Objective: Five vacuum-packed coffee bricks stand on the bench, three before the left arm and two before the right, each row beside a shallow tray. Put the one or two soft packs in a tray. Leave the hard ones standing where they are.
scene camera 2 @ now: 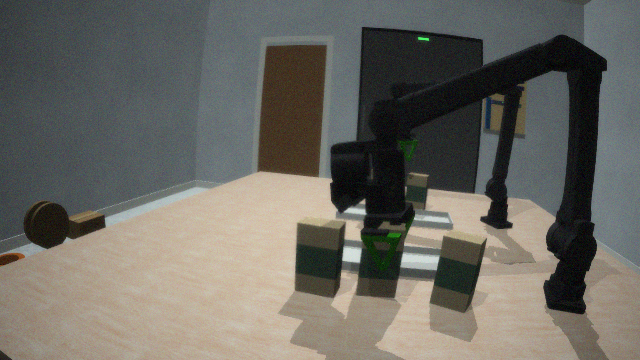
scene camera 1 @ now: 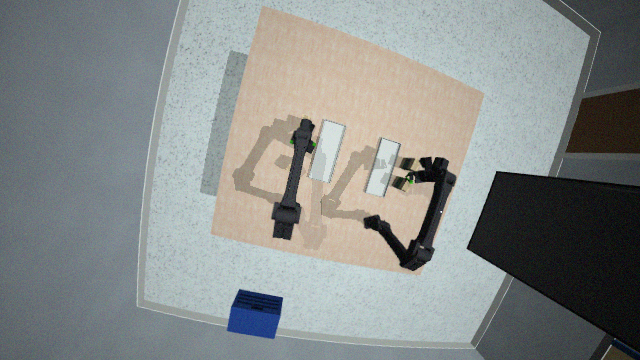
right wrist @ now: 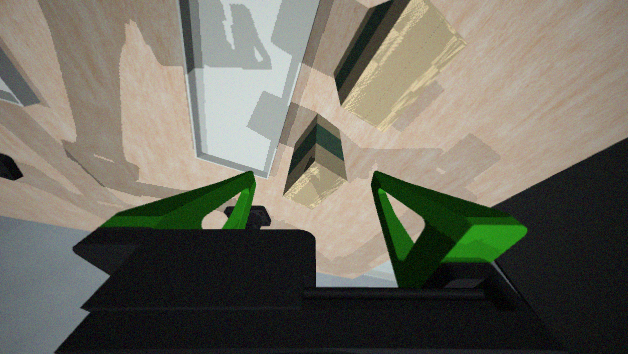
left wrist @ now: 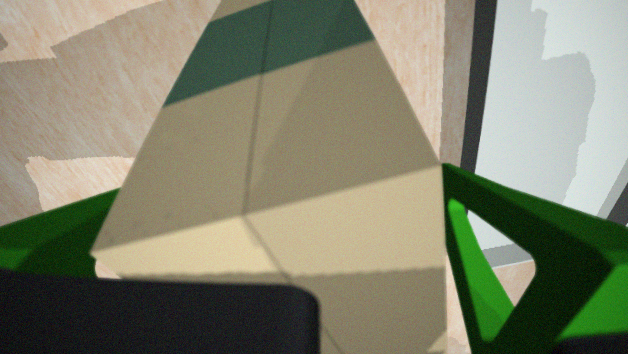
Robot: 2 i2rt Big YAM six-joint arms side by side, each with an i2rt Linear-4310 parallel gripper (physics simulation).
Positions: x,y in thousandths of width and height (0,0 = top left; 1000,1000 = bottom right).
Labels:
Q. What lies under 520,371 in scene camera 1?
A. A shallow tray.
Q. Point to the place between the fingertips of the right gripper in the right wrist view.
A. At 499,501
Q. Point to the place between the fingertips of the left gripper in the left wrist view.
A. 502,499

